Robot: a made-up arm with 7 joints.
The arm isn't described. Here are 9 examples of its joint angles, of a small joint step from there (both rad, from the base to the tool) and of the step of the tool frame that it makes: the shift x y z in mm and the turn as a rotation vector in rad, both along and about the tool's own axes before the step.
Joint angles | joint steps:
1: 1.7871 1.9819 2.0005 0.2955 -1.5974 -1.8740 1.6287 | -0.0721 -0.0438 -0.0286 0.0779 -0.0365 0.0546 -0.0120
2: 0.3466 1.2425 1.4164 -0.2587 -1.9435 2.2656 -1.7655 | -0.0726 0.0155 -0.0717 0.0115 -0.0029 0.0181 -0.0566
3: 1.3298 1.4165 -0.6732 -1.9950 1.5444 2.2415 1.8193 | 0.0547 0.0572 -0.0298 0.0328 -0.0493 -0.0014 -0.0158
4: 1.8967 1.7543 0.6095 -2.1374 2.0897 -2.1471 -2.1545 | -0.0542 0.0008 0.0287 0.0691 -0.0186 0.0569 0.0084
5: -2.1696 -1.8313 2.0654 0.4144 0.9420 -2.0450 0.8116 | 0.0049 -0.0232 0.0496 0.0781 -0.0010 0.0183 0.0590
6: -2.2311 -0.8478 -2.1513 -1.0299 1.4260 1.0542 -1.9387 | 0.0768 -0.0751 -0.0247 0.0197 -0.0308 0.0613 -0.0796
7: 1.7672 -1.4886 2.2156 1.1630 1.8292 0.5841 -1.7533 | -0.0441 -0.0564 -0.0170 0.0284 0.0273 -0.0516 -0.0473
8: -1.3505 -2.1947 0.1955 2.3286 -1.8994 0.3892 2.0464 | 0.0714 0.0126 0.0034 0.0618 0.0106 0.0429 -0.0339
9: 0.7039 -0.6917 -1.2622 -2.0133 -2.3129 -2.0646 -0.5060 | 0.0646 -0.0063 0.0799 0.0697 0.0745 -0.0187 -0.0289
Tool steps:
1: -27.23 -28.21 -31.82 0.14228 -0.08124 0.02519
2: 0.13 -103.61 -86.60 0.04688 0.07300 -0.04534
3: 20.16 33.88 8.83 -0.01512 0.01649 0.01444
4: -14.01 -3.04 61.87 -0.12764 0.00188 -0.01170
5: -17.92 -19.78 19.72 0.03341 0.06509 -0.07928
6: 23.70 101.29 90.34 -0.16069 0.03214 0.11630
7: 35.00 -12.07 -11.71 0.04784 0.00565 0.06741
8: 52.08 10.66 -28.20 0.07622 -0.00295 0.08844
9: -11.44 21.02 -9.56 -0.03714 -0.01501 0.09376
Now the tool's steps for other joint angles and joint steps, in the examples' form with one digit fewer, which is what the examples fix.
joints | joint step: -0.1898 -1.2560 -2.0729 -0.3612 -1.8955 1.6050 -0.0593 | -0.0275 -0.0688 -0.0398 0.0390 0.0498 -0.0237 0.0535
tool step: 34.6 -19.7 14.4 0.0315 0.0808 -0.0952
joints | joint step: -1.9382 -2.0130 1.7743 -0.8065 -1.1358 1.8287 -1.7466 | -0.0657 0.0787 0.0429 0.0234 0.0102 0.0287 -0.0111
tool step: -21.8 33.9 35.5 -0.0395 -0.0921 0.1010
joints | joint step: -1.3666 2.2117 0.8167 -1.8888 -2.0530 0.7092 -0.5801 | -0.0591 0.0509 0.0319 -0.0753 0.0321 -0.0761 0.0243
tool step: -13.8 -64.1 -31.4 -0.0042 0.1284 -0.0653
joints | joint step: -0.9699 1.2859 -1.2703 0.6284 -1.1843 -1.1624 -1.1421 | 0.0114 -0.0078 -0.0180 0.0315 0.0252 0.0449 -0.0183
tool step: 8.7 31.7 4.1 -0.0320 -0.0036 0.0623
